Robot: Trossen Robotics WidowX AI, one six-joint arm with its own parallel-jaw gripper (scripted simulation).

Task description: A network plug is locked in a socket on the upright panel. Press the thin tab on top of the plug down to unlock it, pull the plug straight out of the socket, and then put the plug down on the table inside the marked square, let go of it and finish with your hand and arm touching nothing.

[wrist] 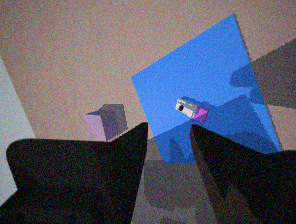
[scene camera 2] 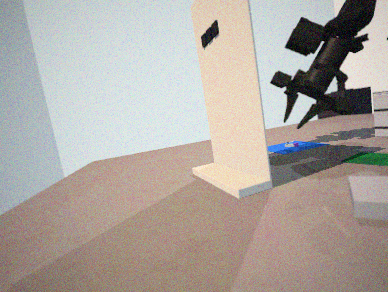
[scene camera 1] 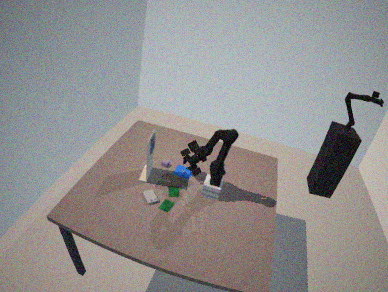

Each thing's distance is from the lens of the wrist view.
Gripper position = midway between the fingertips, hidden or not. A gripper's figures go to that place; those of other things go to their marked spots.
gripper point(wrist: 168, 129): 12 cm
blue marked square point(wrist: 212, 70): 15 cm
